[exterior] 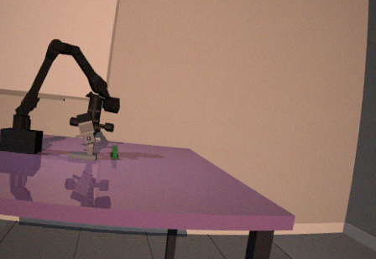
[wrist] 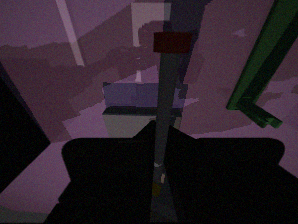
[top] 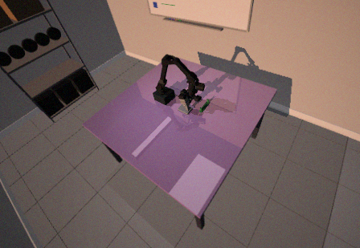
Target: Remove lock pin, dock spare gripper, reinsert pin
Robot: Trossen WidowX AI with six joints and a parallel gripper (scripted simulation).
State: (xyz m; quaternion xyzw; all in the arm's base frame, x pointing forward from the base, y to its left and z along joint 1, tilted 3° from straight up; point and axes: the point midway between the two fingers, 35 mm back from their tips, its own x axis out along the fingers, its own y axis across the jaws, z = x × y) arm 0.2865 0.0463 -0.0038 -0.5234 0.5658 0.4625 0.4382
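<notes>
Right now my gripper tip is 10 mm past the grey mount and 50 mm to the left of it. Also, from my gripper tip: spare gripper 10 mm behind, 50 mm to the right, 80 mm above; green rest 110 mm ahead, 60 mm to the left, 20 mm below.
</notes>
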